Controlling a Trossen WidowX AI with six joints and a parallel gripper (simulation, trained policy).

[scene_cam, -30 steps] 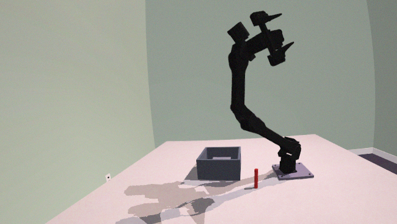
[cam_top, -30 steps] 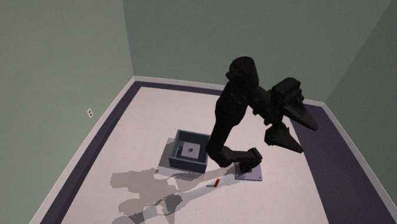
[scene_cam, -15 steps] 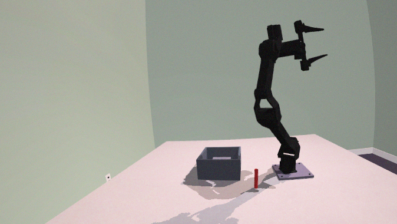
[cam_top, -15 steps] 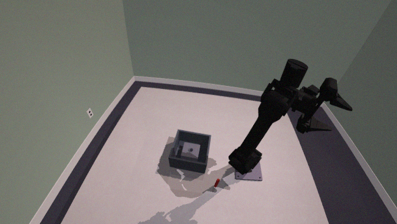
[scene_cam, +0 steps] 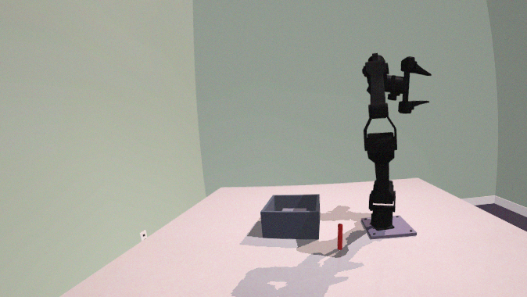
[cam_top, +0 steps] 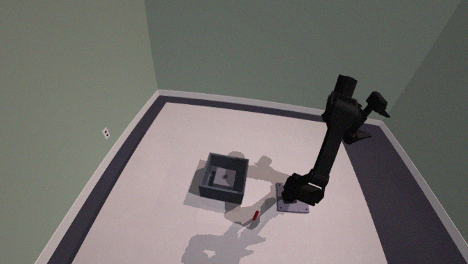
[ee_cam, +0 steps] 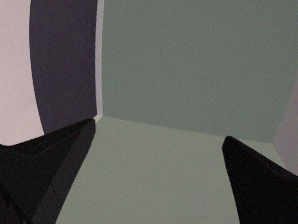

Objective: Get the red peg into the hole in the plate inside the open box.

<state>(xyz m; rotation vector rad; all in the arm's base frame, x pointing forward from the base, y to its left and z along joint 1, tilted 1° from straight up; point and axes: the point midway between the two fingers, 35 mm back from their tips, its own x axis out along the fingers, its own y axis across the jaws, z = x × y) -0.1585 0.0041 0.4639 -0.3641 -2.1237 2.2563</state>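
Right now the red peg is 37 cm ahead of my gripper tip, 9 cm to the left of it and 43 cm below it. Also, from my gripper tip: grey plate 49 cm ahead, 9 cm to the right, 42 cm below; dark grey box 49 cm ahead, 9 cm to the right, 44 cm below.
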